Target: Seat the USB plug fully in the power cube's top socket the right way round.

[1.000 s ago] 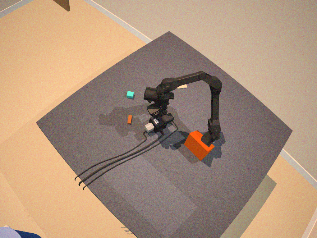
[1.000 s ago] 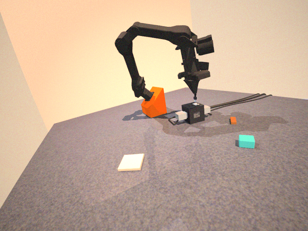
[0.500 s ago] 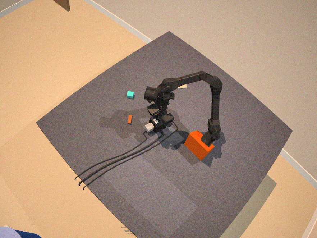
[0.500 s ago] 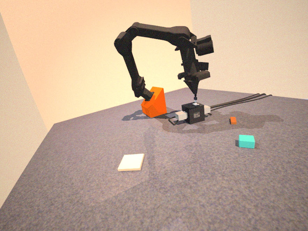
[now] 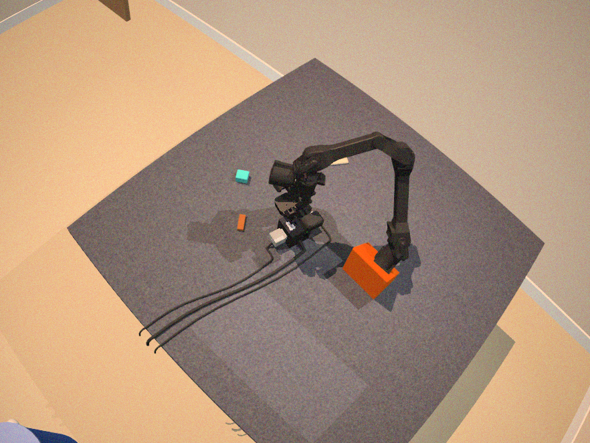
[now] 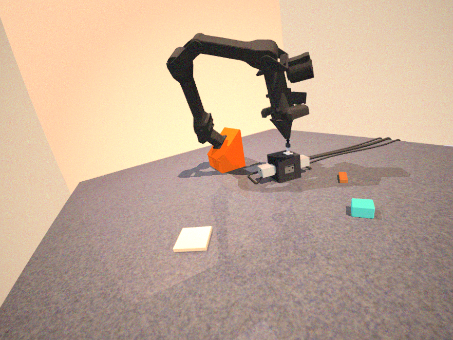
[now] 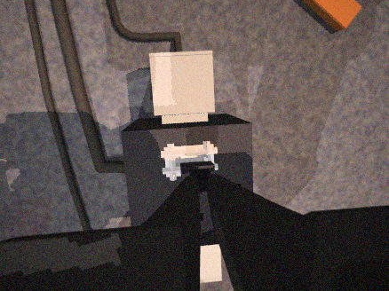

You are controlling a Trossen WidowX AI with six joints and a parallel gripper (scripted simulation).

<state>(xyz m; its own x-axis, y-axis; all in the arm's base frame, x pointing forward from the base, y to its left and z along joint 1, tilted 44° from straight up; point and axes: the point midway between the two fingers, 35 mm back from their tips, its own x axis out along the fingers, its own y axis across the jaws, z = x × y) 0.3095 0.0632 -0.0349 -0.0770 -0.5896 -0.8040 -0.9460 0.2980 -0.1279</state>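
The black USB plug lies 2 cm below my gripper tip. From my gripper tip the other things lie so: teal block: 26 cm ahead, 11 cm below, 7 cm to the right; orange block: 14 cm ahead, 12 cm below, 7 cm to the left; pale-rimmed socket: 5 cm below.
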